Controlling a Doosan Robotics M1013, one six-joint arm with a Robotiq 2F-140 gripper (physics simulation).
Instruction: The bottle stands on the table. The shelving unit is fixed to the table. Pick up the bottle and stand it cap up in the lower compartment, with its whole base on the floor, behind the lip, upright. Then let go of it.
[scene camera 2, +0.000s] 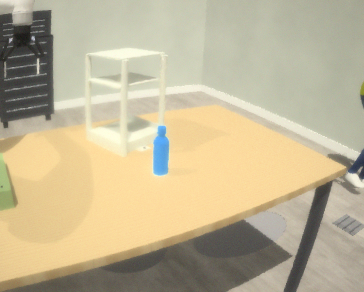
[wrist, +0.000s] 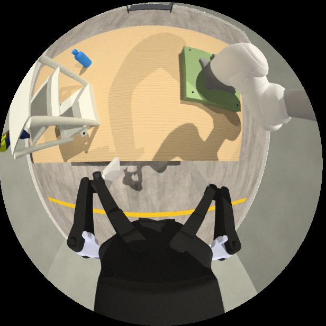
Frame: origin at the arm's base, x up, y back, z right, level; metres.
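Seen in the pictures: gripper, fingertip midpoint: (scene camera 2: 21, 75).
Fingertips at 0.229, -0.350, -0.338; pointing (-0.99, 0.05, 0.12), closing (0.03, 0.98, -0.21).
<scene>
A point is followed by its place in that frame, as x, y, z.
A blue bottle (scene camera 2: 160, 156) {0.011, -0.654, 0.242} (wrist: 82, 58) stands upright, cap up, on the wooden table (scene camera 2: 215, 185) {-0.059, -0.759, 0.399} (wrist: 145, 100), in front of the shelving unit's right side in the scene view. The cream shelving unit (scene camera 2: 124, 107) {0.132, -0.634, 0.051} (wrist: 62, 121) has a top board, a middle shelf and a lower compartment with a raised lip. My gripper (scene camera 2: 21, 67) (wrist: 155, 166) is open and high up, at the upper left in the scene view, well away from the bottle. Nothing is between its fingers.
A green base plate (scene camera 2: 5, 187) {0.004, -0.135, 0.155} (wrist: 195, 75) carries the robot's arm on the table. A dark slatted cabinet (scene camera 2: 27, 102) stands on the floor behind the table. Part of a person (scene camera 2: 356, 175) shows at the right edge in the scene view.
</scene>
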